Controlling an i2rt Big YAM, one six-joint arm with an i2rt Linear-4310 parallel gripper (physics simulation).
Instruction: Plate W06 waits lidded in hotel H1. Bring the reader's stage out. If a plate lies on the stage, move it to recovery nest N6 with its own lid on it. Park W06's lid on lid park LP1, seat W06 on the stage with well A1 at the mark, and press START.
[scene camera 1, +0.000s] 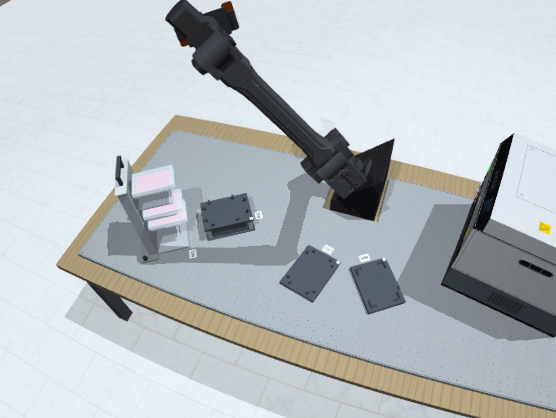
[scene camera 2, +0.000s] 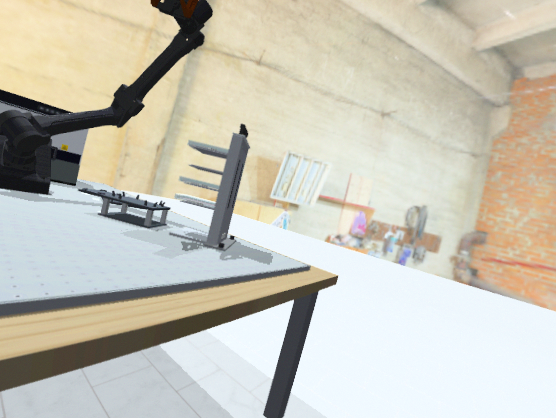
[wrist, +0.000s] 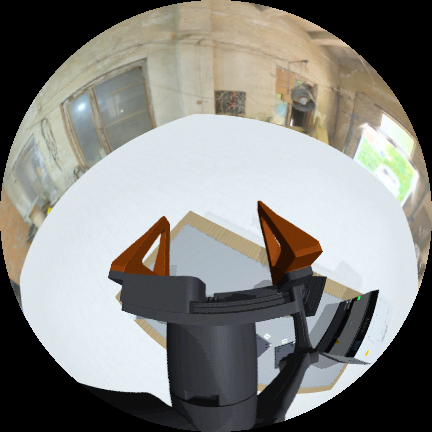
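Pixels of known places: gripper, fingertip midpoint: (scene camera 1: 203, 15) (wrist: 209, 212); arm's base at its link origin: (scene camera 2: 18, 158).
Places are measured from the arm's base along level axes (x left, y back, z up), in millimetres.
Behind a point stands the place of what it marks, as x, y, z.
My gripper (scene camera 1: 206, 24) @(-379, -173, 594) (scene camera 2: 173, 4) (wrist: 209, 212) @(-379, -173, 594) is open and empty, high above the table's back side, away from every plate. The hotel (scene camera 1: 134, 220) @(-542, -493, 97) (scene camera 2: 227, 195) @(-633, -387, 49) stands at the table's left end and holds several plates; a pink-welled plate (scene camera 1: 153, 181) @(-507, -394, 178) is on top. Which one is W06, and its lid, I cannot tell. The reader (scene camera 1: 522, 250) @(501, -291, 198) (scene camera 2: 65, 168) @(375, -210, -20) (wrist: 356, 325) @(395, -99, 175) stands at the right; no stage shows outside it. A flat dark pad with small pegs (scene camera 1: 310, 273) @(-32, -370, -86), apparently LP1, and a dark nest with corner brackets (scene camera 1: 377, 286) @(174, -345, -84) (wrist: 284, 351) @(150, -315, -85), apparently N6, lie mid-table, both bare. Their labels are barely legible.
A raised dark stand with pegs (scene camera 1: 227, 211) @(-359, -275, -36) (scene camera 2: 131, 201) @(-392, -242, -36) stands beside the hotel, between it and the arm's base. The arm's black base (scene camera 1: 357, 192) @(28, -94, 17) sits at the table's back edge. The wooden table edge (scene camera 1: 210, 332) @(-238, -652, -111) (scene camera 2: 150, 310) @(-872, -90, -109) runs along the front.
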